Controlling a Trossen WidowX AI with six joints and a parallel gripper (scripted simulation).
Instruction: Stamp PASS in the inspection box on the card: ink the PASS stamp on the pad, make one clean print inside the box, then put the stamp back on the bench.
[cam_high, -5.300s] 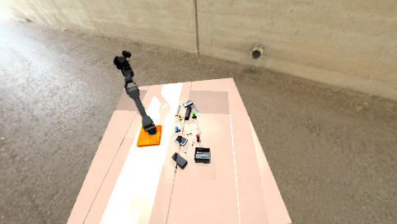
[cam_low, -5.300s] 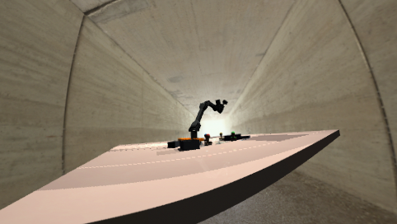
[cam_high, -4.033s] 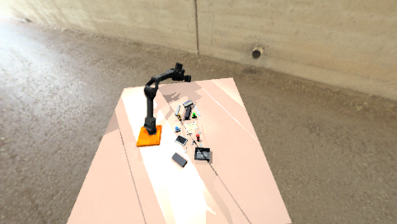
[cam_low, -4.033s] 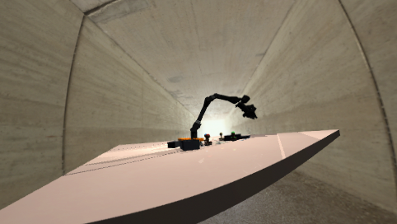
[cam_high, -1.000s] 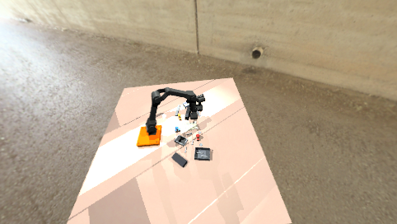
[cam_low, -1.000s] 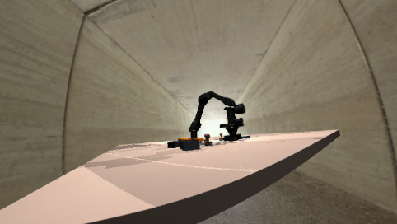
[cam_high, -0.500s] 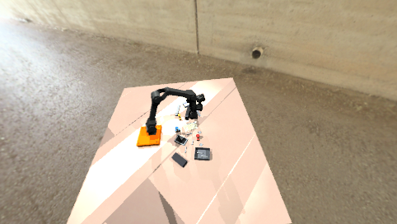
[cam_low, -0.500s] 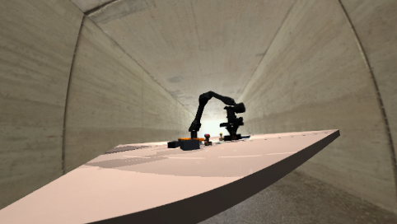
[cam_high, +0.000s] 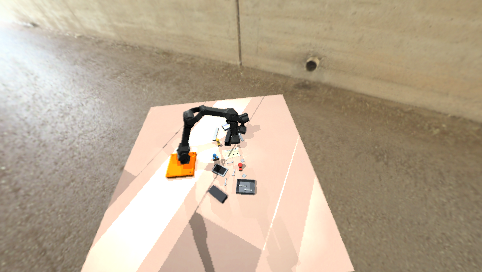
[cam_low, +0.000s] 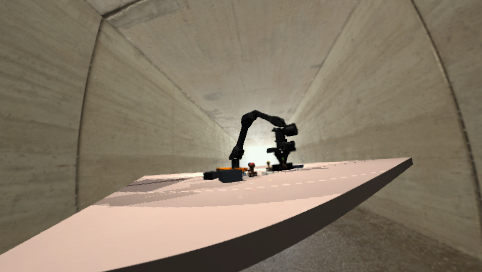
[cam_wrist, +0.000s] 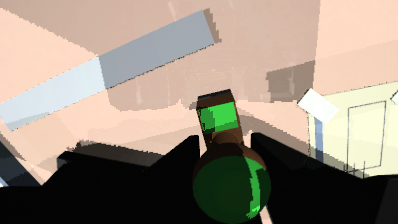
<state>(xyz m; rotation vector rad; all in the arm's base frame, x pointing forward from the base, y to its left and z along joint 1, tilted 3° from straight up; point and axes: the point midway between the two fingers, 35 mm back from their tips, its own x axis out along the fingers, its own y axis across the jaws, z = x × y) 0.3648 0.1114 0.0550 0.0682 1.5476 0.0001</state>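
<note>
Now: the ink pad 130 mm behind my gripper tip, 220 mm to the right of it and 30 mm below it. Also, from my gripper tip: grey-blue strip (30 mm ahead, 70 mm to the left, 30 mm below); then card (40 mm behind, 90 mm to the right, 40 mm below); then green-knobbed pass stamp (right at my gripper tip).
</note>
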